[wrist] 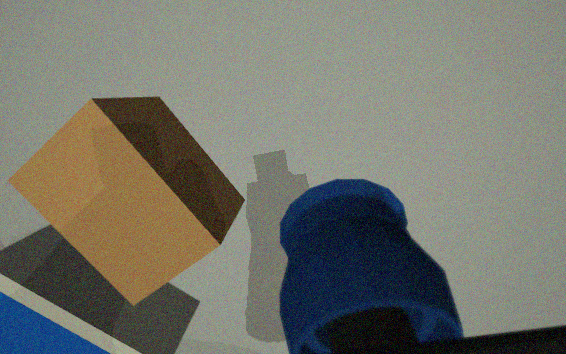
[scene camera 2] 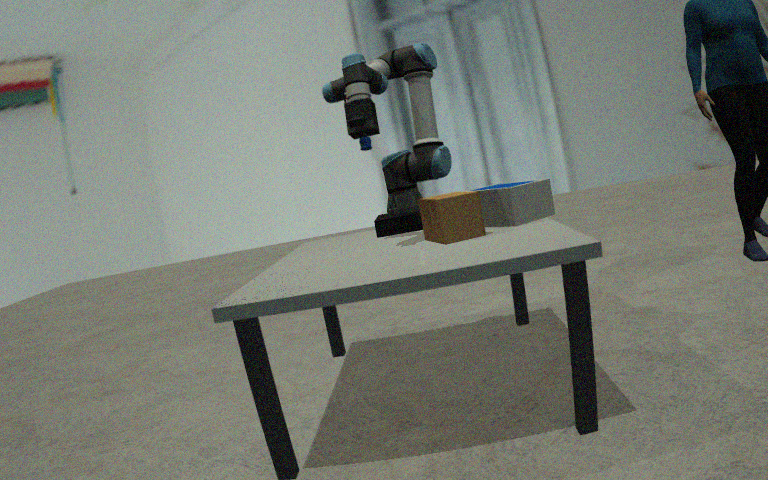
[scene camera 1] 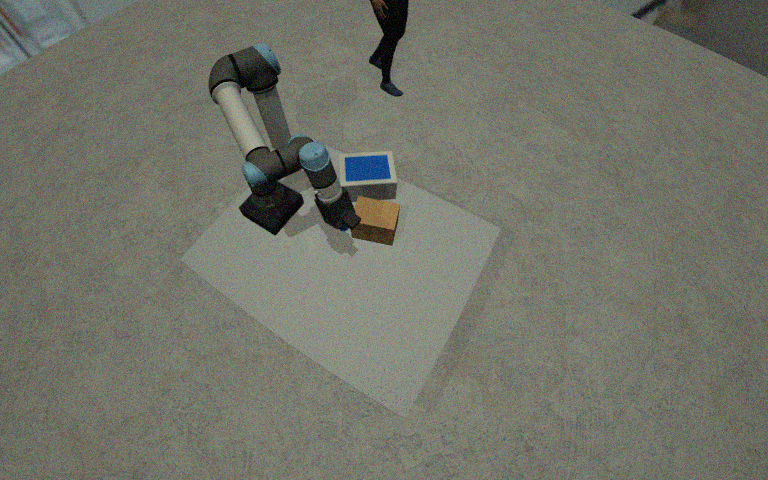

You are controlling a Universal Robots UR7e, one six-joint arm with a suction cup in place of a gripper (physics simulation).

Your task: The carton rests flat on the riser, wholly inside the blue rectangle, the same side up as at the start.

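Where they show: hand, tool point: [wrist: 342,233] [scene camera 2: 366,148] [scene camera 1: 344,227]; arm's base, link origin: [scene camera 2: 407,211] [scene camera 1: 269,197].
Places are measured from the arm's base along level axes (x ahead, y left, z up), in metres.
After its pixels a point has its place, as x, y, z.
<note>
The orange-brown carton [scene camera 1: 375,219] @[0.511, 0.065, 0.064] [scene camera 2: 454,217] @[0.589, 0.093, 0.004] [wrist: 115,200] @[0.507, 0.088, 0.064] stands on the table beside the riser, not on it. The pale riser [scene camera 1: 370,191] @[0.407, 0.228, 0.003] [scene camera 2: 516,204] @[0.497, 0.306, -0.001] [wrist: 75,316] @[0.402, 0.226, 0.054] has a blue rectangle [scene camera 1: 367,168] @[0.352, 0.306, 0.054] [scene camera 2: 504,185] @[0.350, 0.314, 0.054] [wrist: 40,330] @[0.401, 0.281, 0.054] on its top, and no object lies on that rectangle in scene camera 1. My gripper, a blue suction cup [scene camera 1: 343,228] [scene camera 2: 365,143] [wrist: 345,200], is open and holds nothing. In scene camera 2 it hangs well above the table, to the left of the carton and apart from it. The carton's underside is hidden.
The white table [scene camera 1: 351,305] @[0.567, -0.260, -0.066] [scene camera 2: 339,271] @[0.717, -0.248, -0.066] carries the arm's dark base [scene camera 1: 271,208] @[0.056, -0.052, 0.009] [scene camera 2: 398,224] @[0.120, -0.047, -0.031], left of the riser and carton. A person [scene camera 1: 390,45] [scene camera 2: 730,84] stands on the floor beyond the table. The arm's shadow falls on the table near the carton.
</note>
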